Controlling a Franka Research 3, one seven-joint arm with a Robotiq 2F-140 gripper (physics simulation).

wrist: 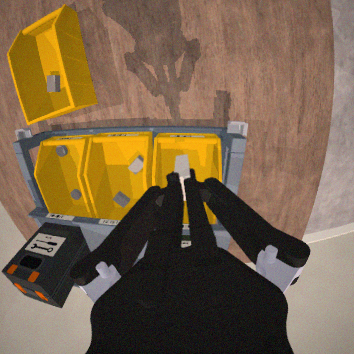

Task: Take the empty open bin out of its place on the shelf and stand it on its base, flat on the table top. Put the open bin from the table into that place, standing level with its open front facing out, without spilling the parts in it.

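The open yellow bin (82,70) on the wooden table top (270,90) is at the upper left, with a grey part (53,83) in it. The blue-grey shelf (236,172) holds three yellow bins side by side. The left bin (45,172) and the middle bin (107,152) each hold two grey parts. The right bin (207,155) shows no parts; the fingers hide some of its inside. My gripper (182,163) is shut and empty, its tips in front of the right bin in this view. The gap between tips and bin is hard to tell.
A black case (70,250) with orange latches and a tool label is at the lower left, beside the shelf's label edge. The shelf's side panels stand at both ends of the bin row. The table's curved edge runs down the right side.
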